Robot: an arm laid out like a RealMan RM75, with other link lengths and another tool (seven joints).
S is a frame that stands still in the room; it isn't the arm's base.
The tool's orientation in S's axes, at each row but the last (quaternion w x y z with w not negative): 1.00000 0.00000 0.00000 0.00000; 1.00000 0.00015 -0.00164 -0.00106; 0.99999 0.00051 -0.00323 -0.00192; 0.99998 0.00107 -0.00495 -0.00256; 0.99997 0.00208 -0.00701 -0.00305; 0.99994 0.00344 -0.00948 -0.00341; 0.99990 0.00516 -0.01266 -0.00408; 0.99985 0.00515 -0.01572 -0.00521; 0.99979 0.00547 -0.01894 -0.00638; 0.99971 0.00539 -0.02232 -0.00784; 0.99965 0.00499 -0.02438 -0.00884
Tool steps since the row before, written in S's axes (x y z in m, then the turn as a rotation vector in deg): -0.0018 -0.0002 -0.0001 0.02 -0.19 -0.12; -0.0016 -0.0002 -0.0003 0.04 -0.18 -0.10; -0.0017 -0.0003 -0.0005 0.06 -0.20 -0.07; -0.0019 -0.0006 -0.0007 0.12 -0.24 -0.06; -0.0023 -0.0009 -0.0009 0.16 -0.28 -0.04; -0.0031 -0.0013 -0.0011 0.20 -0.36 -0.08; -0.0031 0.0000 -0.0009 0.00 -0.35 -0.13; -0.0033 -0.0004 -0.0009 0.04 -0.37 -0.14; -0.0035 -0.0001 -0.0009 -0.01 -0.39 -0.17; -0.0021 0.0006 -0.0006 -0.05 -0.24 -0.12; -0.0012 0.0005 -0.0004 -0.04 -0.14 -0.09
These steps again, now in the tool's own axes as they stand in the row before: -0.0018 -0.0002 -0.0001 0.02 -0.19 -0.12; -0.0016 -0.0002 -0.0003 0.04 -0.18 -0.10; -0.0017 -0.0003 -0.0005 0.06 -0.20 -0.07; -0.0019 -0.0006 -0.0007 0.12 -0.24 -0.06; -0.0023 -0.0009 -0.0009 0.16 -0.28 -0.04; -0.0031 -0.0013 -0.0010 0.20 -0.36 -0.08; -0.0031 0.0000 -0.0008 0.00 -0.35 -0.13; -0.0033 -0.0004 -0.0008 0.04 -0.37 -0.14; -0.0035 -0.0002 -0.0008 -0.01 -0.39 -0.17; -0.0021 0.0006 -0.0005 -0.05 -0.24 -0.12; -0.0012 0.0005 -0.0003 -0.04 -0.14 -0.09
